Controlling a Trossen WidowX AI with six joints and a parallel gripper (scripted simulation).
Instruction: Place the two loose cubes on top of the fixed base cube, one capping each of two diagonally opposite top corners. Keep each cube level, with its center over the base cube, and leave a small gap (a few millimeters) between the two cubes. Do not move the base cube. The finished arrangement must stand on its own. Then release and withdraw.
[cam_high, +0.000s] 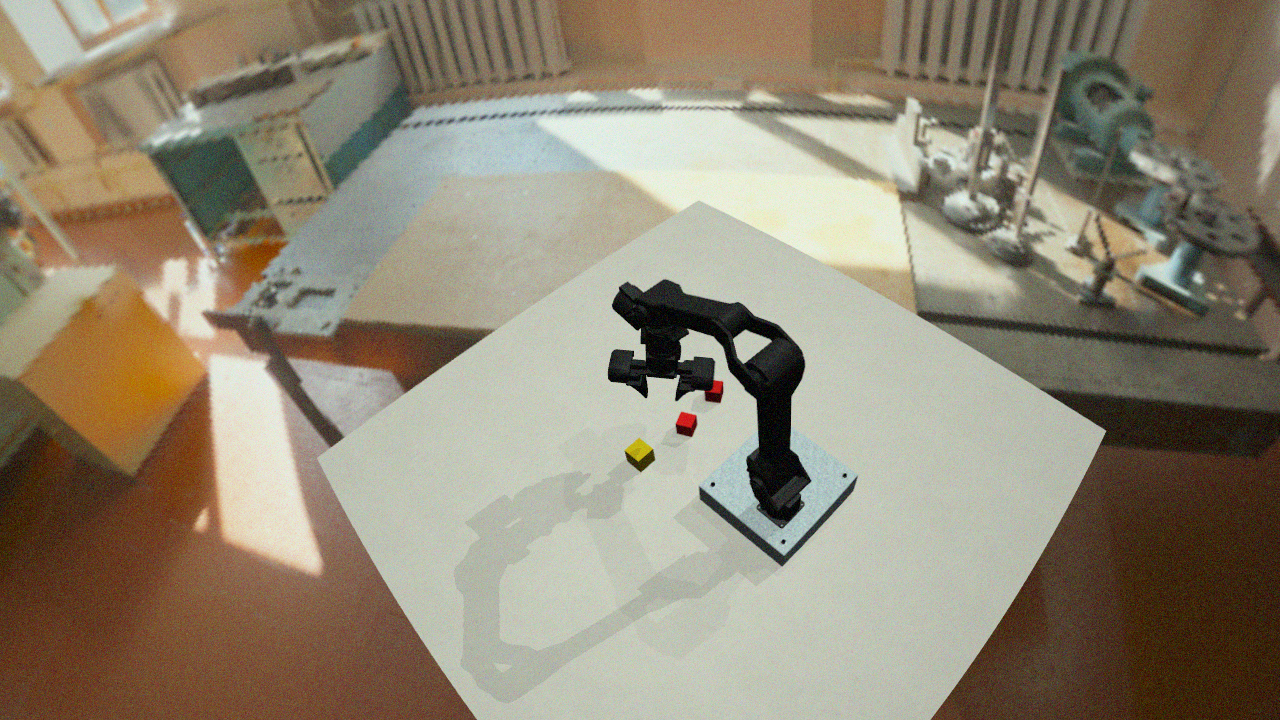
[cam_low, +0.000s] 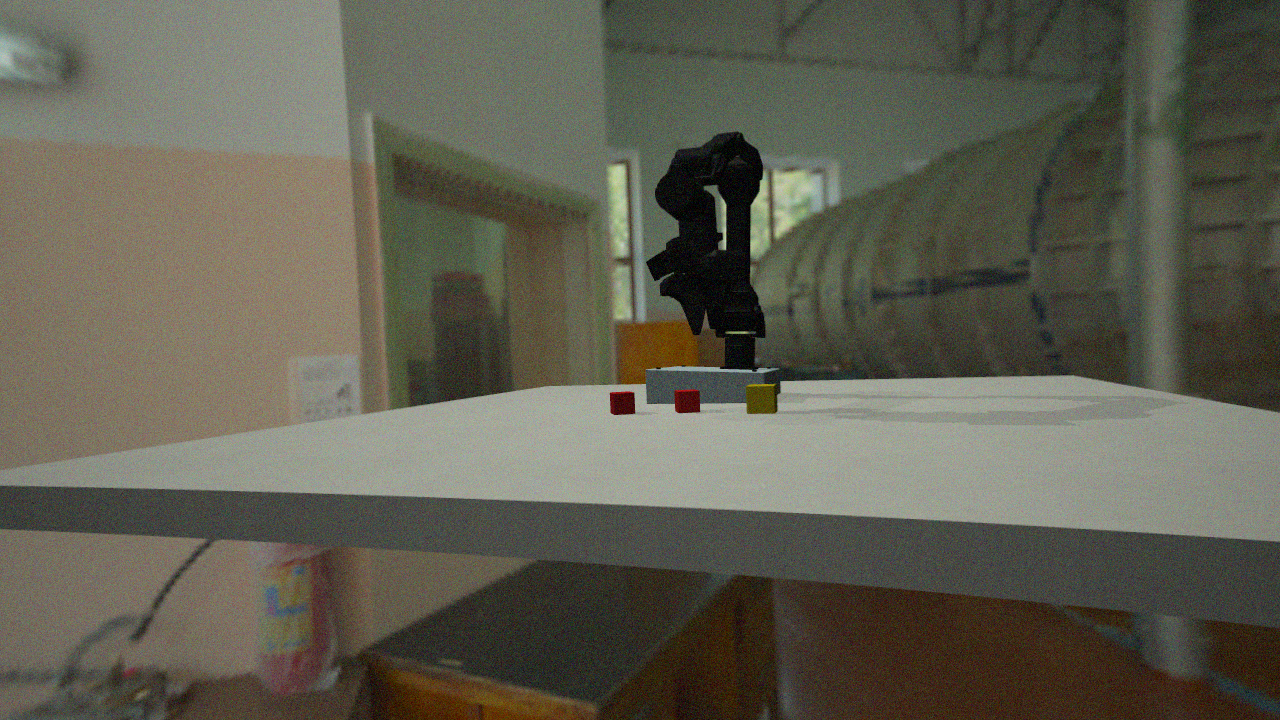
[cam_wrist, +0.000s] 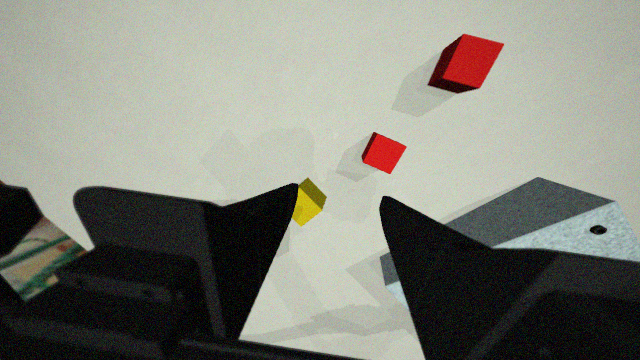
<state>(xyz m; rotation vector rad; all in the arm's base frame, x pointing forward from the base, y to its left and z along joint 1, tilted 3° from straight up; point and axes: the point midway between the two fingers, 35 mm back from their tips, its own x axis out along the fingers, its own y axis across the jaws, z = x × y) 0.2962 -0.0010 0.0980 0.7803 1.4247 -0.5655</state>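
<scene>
The yellow base cube lies 100 mm below my gripper tip, 80 mm to the left of it and 10 mm behind it.
</scene>
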